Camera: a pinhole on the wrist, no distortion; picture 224 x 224 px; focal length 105.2 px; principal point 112.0 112.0 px. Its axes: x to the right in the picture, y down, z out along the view. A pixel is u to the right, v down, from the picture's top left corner.
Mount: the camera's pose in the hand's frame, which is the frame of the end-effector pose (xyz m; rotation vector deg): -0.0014 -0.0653 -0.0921 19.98 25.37 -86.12
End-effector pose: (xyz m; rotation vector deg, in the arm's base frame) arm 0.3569 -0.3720 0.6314 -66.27 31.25 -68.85
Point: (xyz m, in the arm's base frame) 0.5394 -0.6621 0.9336
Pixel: outside the picture
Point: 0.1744 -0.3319 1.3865
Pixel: 207.0 118.5
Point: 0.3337 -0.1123 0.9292
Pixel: 130.0 51.8
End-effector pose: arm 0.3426 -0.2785 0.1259 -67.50 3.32 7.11
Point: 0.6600 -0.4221 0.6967
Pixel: 210.0 163.0
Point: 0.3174 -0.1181 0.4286
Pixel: 99.8 92.5
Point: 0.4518 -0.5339 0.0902
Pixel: behind the camera
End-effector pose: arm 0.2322 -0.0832 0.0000 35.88 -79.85 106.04
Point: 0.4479 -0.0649 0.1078
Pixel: 177.0 73.8
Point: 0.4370 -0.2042 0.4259
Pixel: 143.3 141.6
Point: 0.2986 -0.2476 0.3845
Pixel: 111.2 156.0
